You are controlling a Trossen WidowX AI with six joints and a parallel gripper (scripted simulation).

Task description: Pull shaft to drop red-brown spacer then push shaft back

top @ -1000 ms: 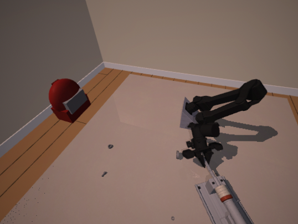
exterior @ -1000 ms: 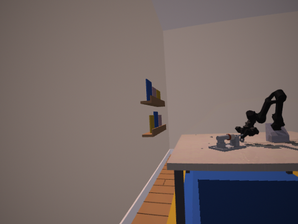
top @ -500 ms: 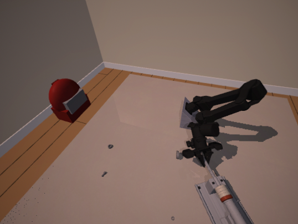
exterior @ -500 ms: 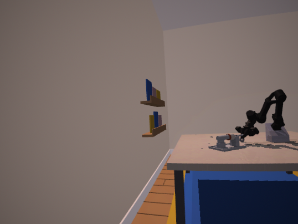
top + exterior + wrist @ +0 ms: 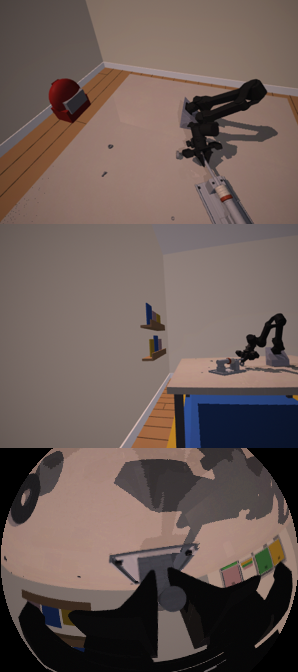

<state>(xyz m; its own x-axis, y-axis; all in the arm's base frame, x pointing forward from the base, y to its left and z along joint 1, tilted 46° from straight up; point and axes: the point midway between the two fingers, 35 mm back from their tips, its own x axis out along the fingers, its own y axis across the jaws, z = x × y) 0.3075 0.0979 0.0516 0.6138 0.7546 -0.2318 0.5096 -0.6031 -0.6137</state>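
Now: gripper tip 60 mm short of the thin grey shaft, 40 mm to the right of it and 30 mm below it. From my gripper tip the other things lie so: grey cylinder 140 mm to the right, 50 mm behind, 30 mm below; red-brown spacer 130 mm ahead, 80 mm to the left, 20 mm above; cream spacer 100 mm ahead, 60 mm to the left, 20 mm above.
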